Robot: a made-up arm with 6 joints.
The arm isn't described. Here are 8 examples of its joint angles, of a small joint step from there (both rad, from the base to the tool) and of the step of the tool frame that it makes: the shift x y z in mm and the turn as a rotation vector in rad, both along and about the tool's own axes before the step.
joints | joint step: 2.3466 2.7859 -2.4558 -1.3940 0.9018 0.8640 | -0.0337 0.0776 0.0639 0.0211 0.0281 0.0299
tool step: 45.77 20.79 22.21 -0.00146 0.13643 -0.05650
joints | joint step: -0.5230 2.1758 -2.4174 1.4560 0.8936 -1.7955 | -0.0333 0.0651 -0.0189 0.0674 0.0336 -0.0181
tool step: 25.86 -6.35 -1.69 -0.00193 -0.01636 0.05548
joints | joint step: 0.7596 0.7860 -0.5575 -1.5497 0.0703 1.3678 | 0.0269 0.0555 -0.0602 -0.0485 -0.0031 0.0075
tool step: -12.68 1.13 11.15 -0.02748 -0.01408 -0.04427
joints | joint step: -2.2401 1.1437 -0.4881 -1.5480 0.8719 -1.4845 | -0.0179 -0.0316 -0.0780 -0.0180 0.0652 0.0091
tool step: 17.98 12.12 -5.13 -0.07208 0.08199 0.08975
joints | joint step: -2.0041 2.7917 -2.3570 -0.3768 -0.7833 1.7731 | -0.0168 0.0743 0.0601 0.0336 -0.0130 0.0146
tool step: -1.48 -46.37 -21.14 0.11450 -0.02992 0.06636
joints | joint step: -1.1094 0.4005 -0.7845 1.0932 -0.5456 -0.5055 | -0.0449 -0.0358 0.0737 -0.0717 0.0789 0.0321
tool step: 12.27 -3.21 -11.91 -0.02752 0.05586 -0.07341
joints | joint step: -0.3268 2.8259 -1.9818 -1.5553 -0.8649 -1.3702 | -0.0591 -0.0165 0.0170 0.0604 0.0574 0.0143
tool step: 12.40 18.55 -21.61 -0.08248 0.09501 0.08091
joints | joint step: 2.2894 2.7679 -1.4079 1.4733 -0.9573 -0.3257 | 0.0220 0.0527 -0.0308 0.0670 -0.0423 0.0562
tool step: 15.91 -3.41 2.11 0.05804 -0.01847 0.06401
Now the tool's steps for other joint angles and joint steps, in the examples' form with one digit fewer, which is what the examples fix.
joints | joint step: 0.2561 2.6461 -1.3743 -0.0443 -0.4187 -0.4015 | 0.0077 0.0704 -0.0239 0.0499 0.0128 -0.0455
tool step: 18.7 10.1 14.8 -0.0118 0.0597 -0.0049
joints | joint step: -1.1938 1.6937 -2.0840 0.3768 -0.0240 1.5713 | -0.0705 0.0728 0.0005 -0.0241 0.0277 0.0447
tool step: -32.2 -24.3 13.8 0.0714 -0.0868 -0.0104
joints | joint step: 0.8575 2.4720 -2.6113 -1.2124 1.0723 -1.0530 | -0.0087 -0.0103 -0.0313 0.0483 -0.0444 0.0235
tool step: 6.1 -6.9 -1.0 0.0352 -0.0430 0.0827
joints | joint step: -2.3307 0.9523 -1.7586 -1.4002 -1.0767 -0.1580 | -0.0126 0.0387 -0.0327 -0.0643 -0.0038 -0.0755
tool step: 7.7 12.4 4.0 -0.0673 -0.0084 -0.1062
